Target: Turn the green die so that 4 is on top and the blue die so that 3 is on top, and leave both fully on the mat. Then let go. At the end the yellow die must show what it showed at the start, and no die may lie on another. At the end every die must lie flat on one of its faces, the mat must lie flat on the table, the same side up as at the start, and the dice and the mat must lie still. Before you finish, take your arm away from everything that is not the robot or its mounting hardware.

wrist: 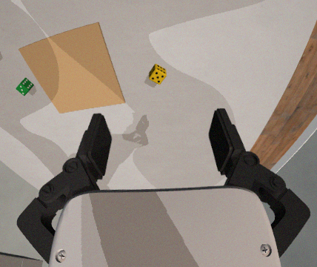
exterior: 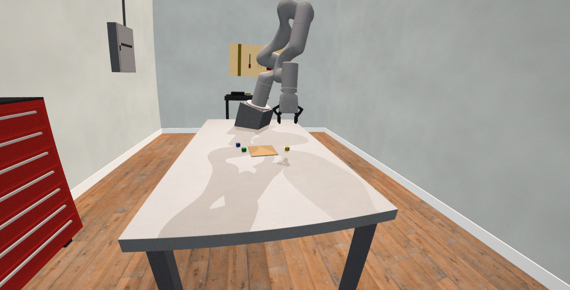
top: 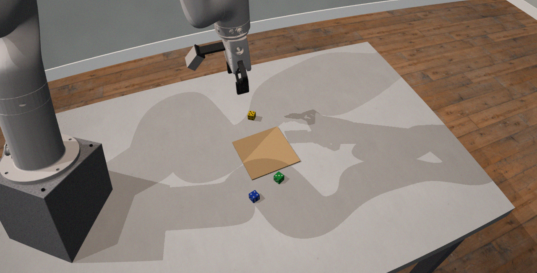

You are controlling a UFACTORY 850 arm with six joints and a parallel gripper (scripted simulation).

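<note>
The green die lies 6 cm ahead of my hand, 23 cm to the right of it and 15 cm below it. Round my hand: blue die: 1 cm behind, 27 cm to the right, 15 cm below; then tan mat: 4 cm ahead, 13 cm to the right, 15 cm below; then yellow die: 3 cm ahead, 15 cm below.
</note>
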